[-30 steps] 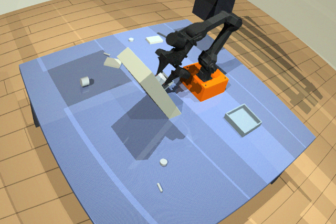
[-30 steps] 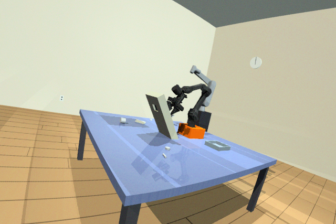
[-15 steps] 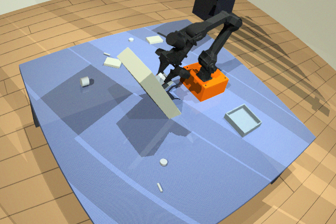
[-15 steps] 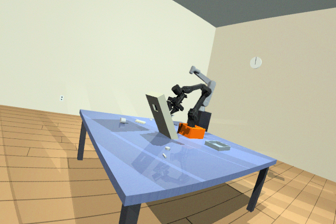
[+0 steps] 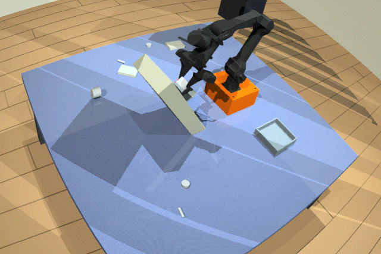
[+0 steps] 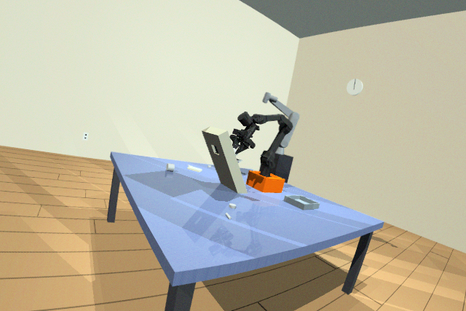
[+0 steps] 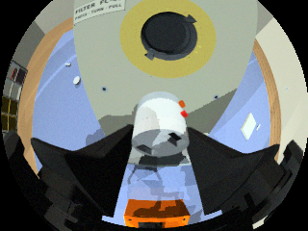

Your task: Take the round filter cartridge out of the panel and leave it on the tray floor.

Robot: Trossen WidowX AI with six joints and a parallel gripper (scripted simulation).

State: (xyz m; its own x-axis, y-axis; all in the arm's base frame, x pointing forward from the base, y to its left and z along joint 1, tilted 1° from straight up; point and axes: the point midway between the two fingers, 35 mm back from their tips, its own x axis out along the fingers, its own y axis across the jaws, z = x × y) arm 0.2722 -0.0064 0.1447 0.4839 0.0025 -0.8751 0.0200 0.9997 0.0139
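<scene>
Now: the grey tray 34 cm behind my gripper tip, 29 cm to the left of it and 20 cm below it. Also, from my gripper tip: white round filter cartridge: right at my gripper tip; cream service panel: 5 cm below, 4 cm ahead.
</scene>
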